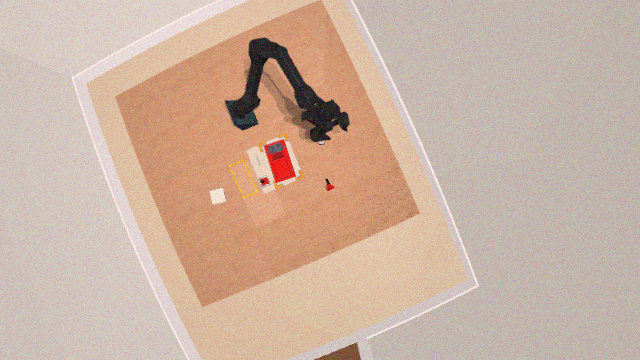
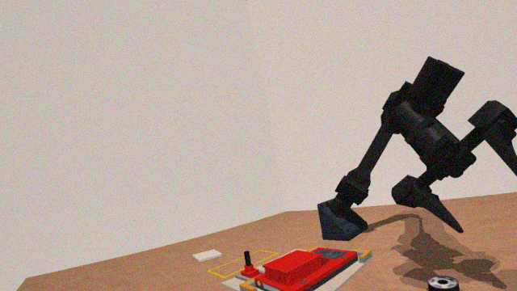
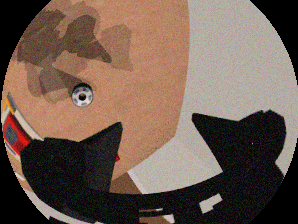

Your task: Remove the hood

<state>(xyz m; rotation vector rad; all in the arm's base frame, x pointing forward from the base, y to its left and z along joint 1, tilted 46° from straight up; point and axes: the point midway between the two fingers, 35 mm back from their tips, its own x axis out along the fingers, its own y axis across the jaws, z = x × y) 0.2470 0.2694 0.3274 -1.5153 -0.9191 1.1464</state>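
Now: gripper tip 70 mm short of the hood, 310 mm to the left of it and 80 mm above it. Round my gripper tip: wheel 20 mm behind, 80 mm to the right, 110 mm below; then pale flat piece 110 mm ahead, 690 mm to the right, 120 mm below.
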